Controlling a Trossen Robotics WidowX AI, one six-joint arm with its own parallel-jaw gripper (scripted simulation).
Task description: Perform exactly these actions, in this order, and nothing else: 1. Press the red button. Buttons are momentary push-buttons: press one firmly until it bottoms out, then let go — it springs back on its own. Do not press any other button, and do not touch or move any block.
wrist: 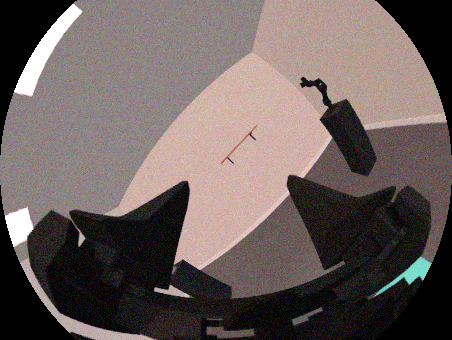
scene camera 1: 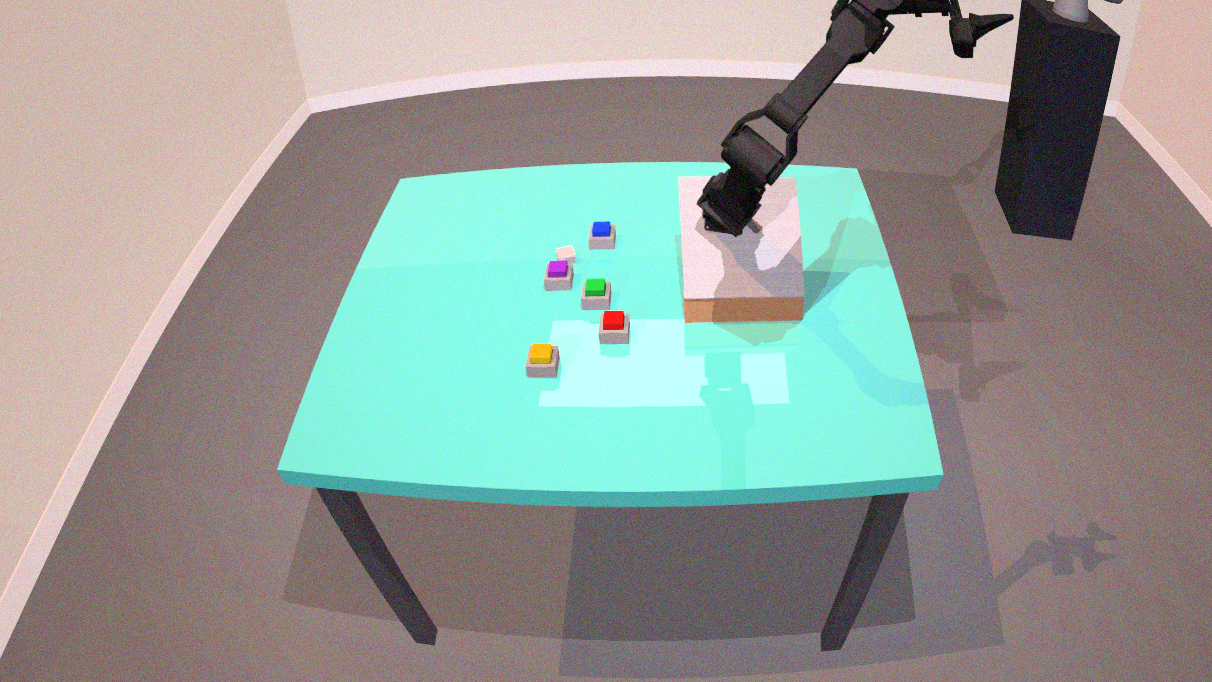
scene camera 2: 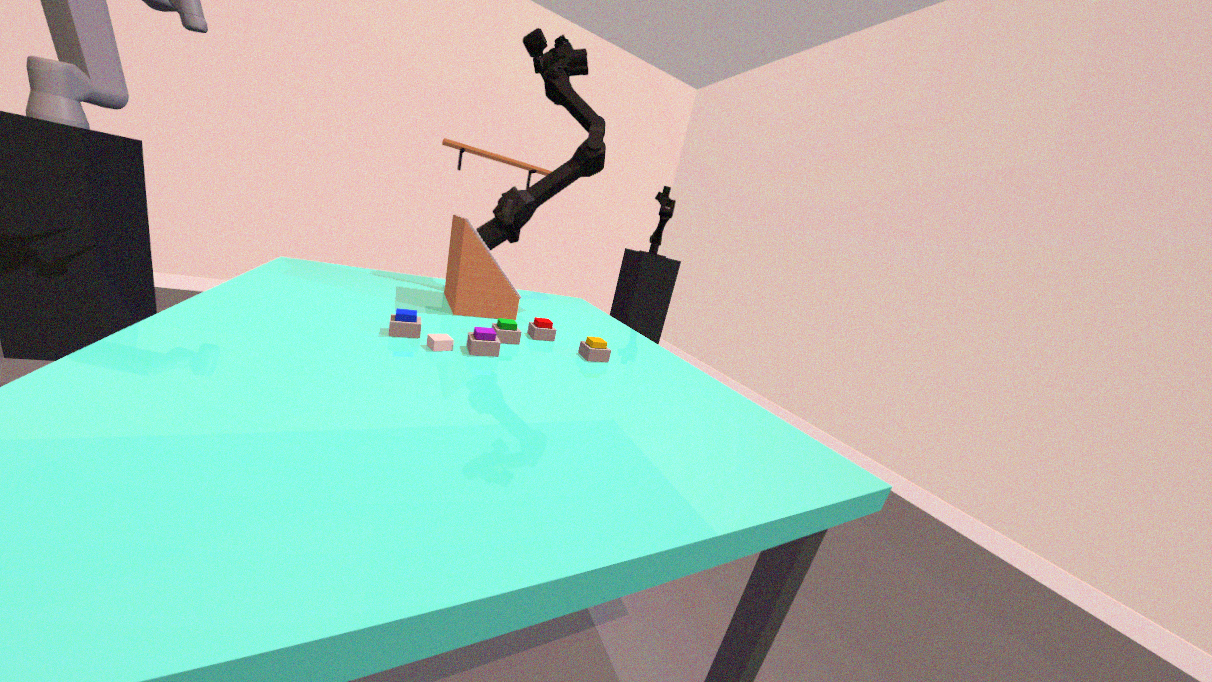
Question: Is my gripper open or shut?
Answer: Open.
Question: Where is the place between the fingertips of my gripper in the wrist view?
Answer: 240,183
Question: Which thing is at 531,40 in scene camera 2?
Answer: My gripper.
